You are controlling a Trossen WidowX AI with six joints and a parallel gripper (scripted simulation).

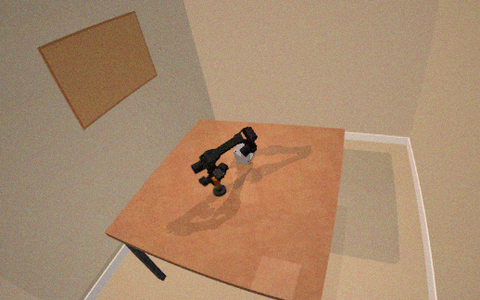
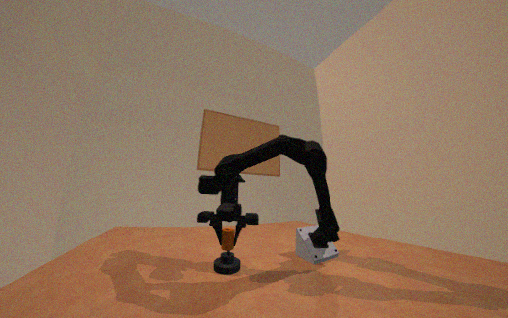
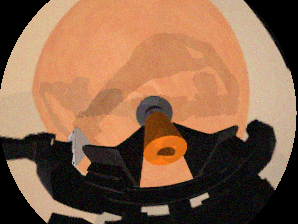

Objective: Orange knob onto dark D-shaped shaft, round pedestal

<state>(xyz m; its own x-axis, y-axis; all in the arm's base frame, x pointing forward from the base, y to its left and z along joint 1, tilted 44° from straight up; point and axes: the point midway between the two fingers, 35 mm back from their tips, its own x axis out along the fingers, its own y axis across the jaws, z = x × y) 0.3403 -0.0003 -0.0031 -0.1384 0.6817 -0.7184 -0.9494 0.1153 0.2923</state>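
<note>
Right now my gripper tip is 2 cm below the orange knob. Round my gripper tip: round dark pedestal (4 cm below).
</note>
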